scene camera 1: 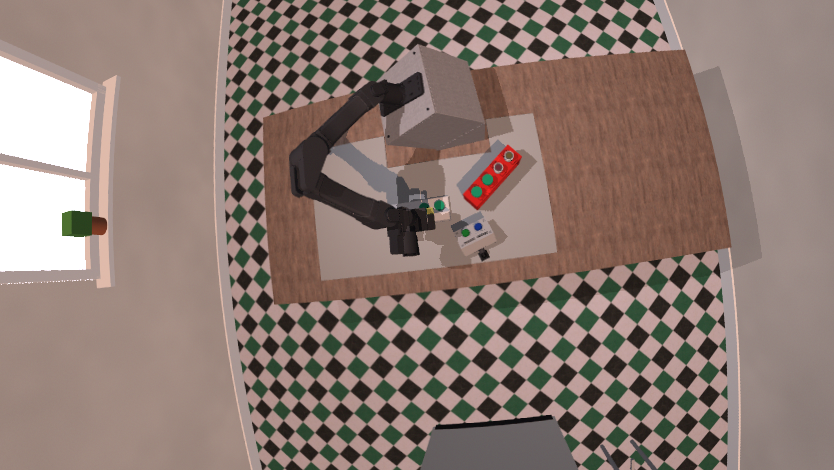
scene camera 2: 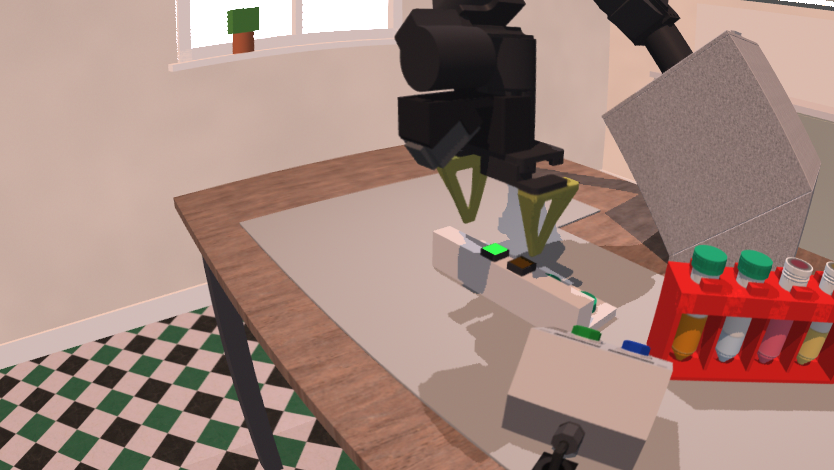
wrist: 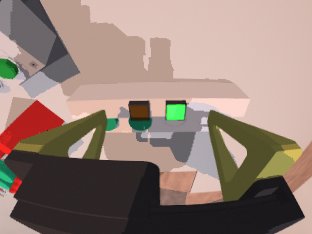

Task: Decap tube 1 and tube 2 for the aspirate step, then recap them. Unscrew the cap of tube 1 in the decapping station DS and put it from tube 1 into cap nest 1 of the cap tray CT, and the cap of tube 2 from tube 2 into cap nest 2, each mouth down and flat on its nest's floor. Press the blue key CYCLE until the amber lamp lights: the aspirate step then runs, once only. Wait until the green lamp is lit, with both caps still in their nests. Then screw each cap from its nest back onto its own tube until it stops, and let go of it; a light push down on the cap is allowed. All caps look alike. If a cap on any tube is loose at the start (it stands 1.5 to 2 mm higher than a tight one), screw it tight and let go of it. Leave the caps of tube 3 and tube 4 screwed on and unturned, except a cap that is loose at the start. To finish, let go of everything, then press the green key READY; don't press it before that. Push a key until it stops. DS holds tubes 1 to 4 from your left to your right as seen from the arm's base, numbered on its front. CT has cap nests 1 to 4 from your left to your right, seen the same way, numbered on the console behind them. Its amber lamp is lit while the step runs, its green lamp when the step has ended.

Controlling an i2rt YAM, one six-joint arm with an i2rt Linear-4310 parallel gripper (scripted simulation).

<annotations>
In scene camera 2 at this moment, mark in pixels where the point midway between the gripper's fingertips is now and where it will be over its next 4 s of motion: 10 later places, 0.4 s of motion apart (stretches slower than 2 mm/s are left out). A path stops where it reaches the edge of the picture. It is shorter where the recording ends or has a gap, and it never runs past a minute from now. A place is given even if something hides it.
My gripper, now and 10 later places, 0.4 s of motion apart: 500, 237; 511, 230; 582, 190; 602, 176; 601, 176; 598, 214; 592, 265; 585, 293; 582, 295; 582, 296; 582, 299
</annotations>
